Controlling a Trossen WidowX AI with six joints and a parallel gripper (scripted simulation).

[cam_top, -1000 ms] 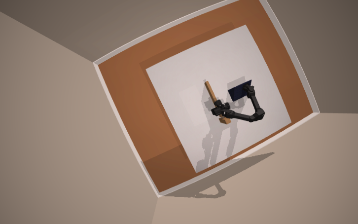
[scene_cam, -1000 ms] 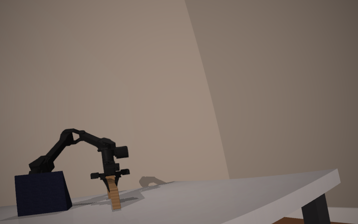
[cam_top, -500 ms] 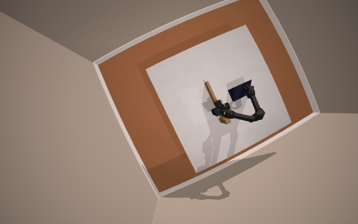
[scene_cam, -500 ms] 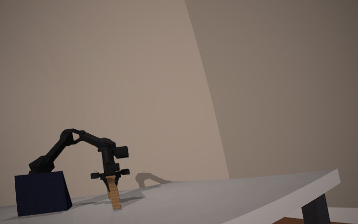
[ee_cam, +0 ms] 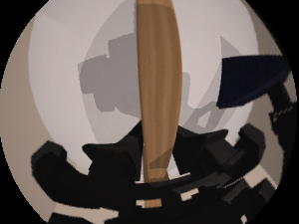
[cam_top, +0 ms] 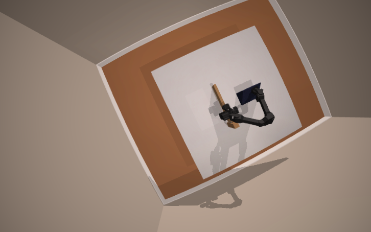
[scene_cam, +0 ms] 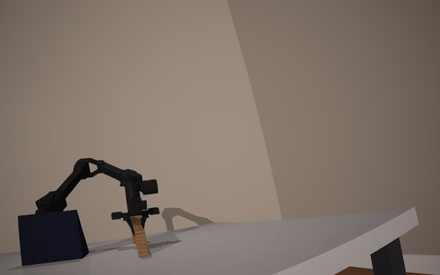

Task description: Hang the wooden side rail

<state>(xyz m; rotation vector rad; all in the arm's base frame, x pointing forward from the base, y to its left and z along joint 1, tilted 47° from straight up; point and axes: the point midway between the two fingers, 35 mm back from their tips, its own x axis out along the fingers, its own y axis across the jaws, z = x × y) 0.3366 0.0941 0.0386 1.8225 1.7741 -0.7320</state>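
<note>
Now: the headboard post 120 mm to the left of my gripper tip and 40 mm above it.
</note>
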